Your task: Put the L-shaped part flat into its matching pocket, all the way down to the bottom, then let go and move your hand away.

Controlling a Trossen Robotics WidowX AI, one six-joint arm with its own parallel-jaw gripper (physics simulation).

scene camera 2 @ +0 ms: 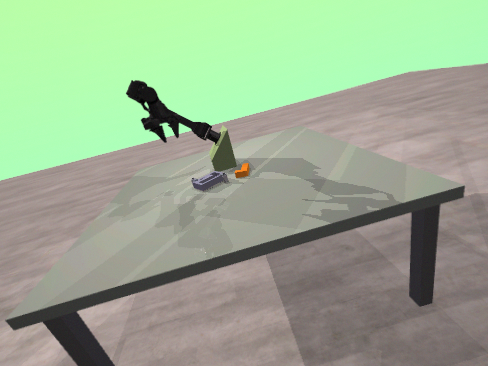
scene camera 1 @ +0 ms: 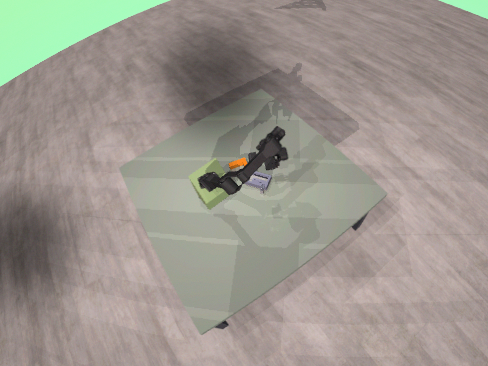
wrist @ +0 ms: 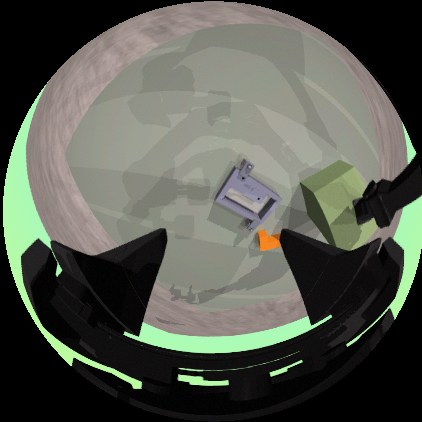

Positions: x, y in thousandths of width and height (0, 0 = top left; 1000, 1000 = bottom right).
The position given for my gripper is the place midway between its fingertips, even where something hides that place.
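Note:
Here is my gripper (scene camera 2: 353, 384), and it is open. I am holding nothing in it, and from the wrist I can see that same gripper (wrist: 534, 558) as well.

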